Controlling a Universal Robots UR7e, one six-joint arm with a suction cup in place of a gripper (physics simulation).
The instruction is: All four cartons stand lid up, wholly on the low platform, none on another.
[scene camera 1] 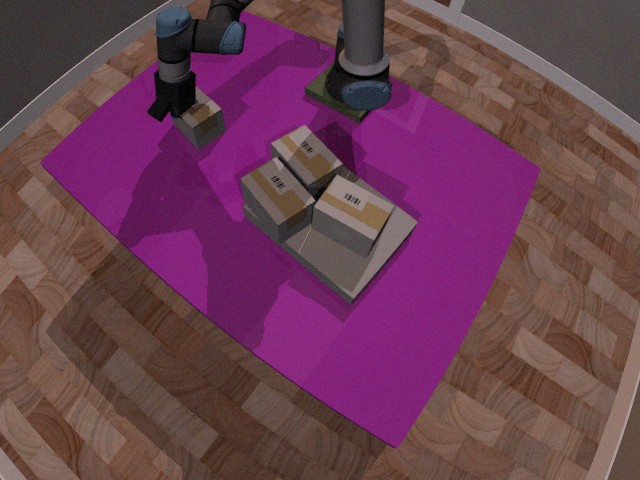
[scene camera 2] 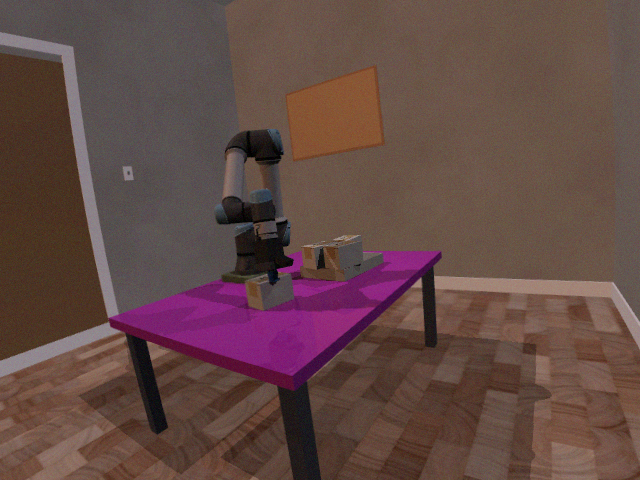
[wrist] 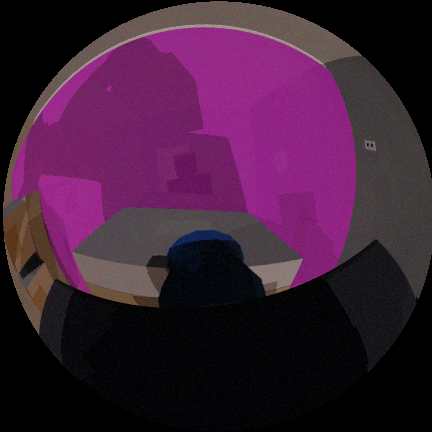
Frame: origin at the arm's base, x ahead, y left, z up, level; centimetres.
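Seen in the pictures: end effector, tool point: point(scene camera 1: 176, 115) point(scene camera 2: 274, 283) point(wrist: 206, 248); arm's base, origin of the base link: point(scene camera 2: 251, 271).
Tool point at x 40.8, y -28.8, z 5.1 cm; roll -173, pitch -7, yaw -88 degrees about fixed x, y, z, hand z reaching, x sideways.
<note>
Offsets run from my tool point to a thing's top centre. Level surfaces: height alone.
Three taped cartons {dx -5.4, dy +37.6, dz +6.1 cm} point(scene camera 1: 307, 154) {dx +5.6, dy +38.2, dz +6.1 cm} point(scene camera 1: 276, 198) {dx -0.5, dy +53.0, dz +6.1 cm} point(scene camera 1: 351, 211) stand lid up, close together on the low grey platform {dx -1.0, dy +48.1, dz -3.2 cm} point(scene camera 1: 335, 263) point(scene camera 2: 371, 259) in the middle of the purple table {dz -8.0 cm} point(scene camera 1: 413, 310) point(scene camera 2: 258, 341). They show as a cluster in the second scene view point(scene camera 2: 330, 255). The fourth carton {dx -4.5, dy +2.2, dz +1.3 cm} point(scene camera 1: 198, 124) point(scene camera 2: 269, 291) point(wrist: 160, 233) is off the platform, near the table's back left. My suction cup point(scene camera 1: 186, 106) point(scene camera 2: 272, 278) point(wrist: 205, 245) presses on its upper face and holds it. I cannot tell whether it rests on the table or hangs just above it.
The arm's base point(scene camera 1: 361, 77) stands on a green plate behind the platform. The front part of the platform is bare. The table's edges are near on the left. A wooden floor surrounds the table.
</note>
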